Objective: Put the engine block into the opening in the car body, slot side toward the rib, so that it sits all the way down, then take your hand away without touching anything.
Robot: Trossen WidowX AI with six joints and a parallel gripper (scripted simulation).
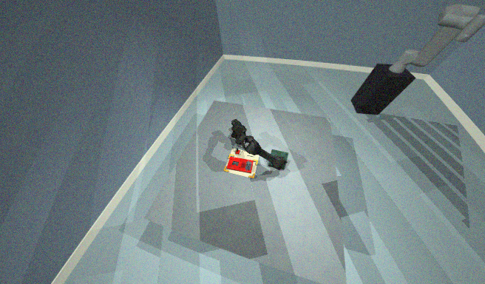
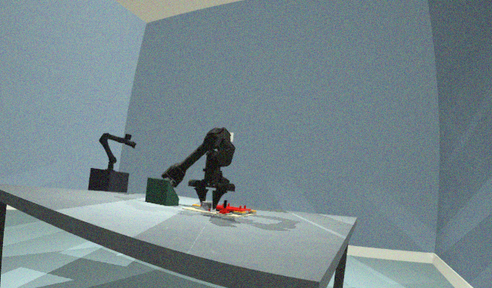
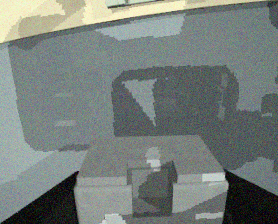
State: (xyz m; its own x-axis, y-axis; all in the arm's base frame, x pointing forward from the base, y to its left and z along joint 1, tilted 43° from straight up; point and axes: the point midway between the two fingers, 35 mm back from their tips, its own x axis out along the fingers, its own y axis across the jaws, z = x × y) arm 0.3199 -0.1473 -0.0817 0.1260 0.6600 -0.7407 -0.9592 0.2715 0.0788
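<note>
The small dark post is 30 mm ahead of my gripper tip, 90 mm to the left of it and 10 mm above it. The rest, counted from my gripper tip: grey engine block (10 mm above).
</note>
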